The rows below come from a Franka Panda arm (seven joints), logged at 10 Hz.
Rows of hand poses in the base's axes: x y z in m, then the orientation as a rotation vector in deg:
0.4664, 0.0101, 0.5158, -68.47, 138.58, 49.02
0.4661, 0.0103, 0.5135, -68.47, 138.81, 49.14
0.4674, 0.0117, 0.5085, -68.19, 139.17, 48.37
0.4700, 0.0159, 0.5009, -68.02, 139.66, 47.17
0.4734, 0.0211, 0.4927, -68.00, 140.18, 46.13
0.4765, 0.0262, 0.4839, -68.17, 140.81, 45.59
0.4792, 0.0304, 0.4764, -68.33, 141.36, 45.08
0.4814, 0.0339, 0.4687, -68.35, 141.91, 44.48
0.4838, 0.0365, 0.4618, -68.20, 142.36, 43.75
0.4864, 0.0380, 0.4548, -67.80, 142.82, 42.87
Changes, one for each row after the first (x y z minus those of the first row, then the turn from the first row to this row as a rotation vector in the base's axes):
-0.0003, 0.0002, -0.0023, -0.06, 0.24, 0.01
0.0010, 0.0016, -0.0073, -0.55, 0.08, -0.36
0.0036, 0.0058, -0.0149, -1.34, -0.18, -0.73
0.0070, 0.0110, -0.0231, -2.11, -0.32, -0.97
0.0101, 0.0161, -0.0319, -2.74, -0.09, -0.98
0.0128, 0.0203, -0.0394, -3.32, 0.10, -0.99
0.0150, 0.0238, -0.0471, -3.90, 0.22, -1.11
0.0174, 0.0264, -0.0540, -4.46, 0.19, -1.37
0.0200, 0.0279, -0.0610, -5.02, 0.07, -1.83

